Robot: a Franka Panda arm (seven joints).
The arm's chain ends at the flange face. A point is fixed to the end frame.
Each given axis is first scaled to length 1.
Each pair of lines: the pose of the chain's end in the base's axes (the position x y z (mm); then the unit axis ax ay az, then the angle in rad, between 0 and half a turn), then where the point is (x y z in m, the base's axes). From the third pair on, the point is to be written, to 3 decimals.
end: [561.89 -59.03 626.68 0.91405 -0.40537 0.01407 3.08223]
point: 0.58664 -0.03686 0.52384
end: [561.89 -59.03 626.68 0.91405 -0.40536 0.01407 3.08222]
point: 0.58664 -0.03686 0.52384
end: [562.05 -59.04 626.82 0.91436 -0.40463 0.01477 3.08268]
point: 0.587 -0.037 0.524
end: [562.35 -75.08 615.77 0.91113 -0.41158 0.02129 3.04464]
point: 0.587 -0.057 0.512
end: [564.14 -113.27 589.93 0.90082 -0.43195 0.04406 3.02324]
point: 0.593 -0.101 0.487
